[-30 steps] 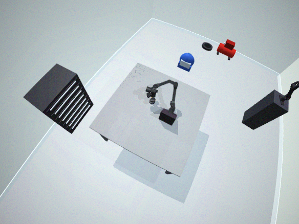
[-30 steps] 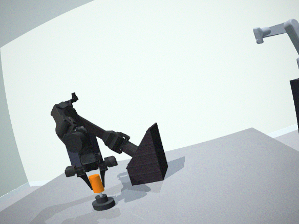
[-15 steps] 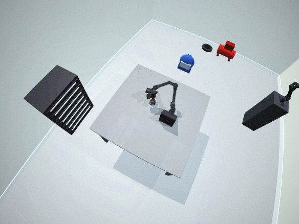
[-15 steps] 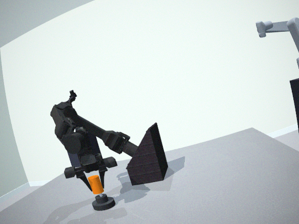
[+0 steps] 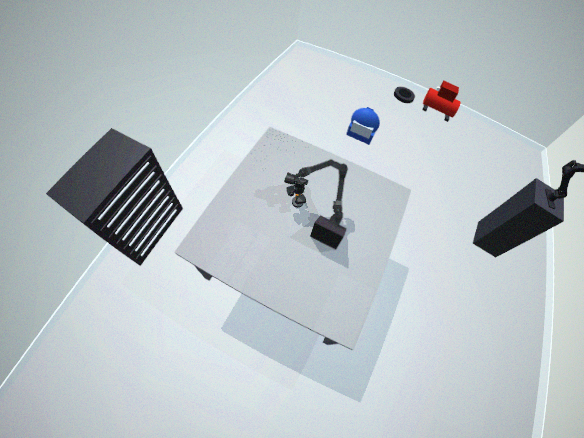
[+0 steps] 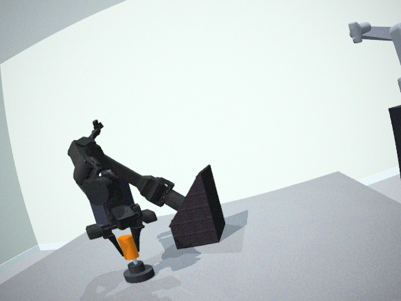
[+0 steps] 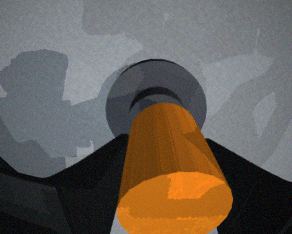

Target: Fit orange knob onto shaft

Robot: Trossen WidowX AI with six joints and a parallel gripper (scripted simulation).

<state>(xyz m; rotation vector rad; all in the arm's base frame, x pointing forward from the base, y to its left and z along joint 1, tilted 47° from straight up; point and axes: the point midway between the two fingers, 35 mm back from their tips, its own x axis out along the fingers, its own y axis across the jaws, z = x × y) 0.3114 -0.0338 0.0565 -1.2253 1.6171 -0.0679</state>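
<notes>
The orange knob is 30 mm above my gripper tip. The rest, counted from my gripper tip: dark round pedestal: 40 mm below.
</notes>
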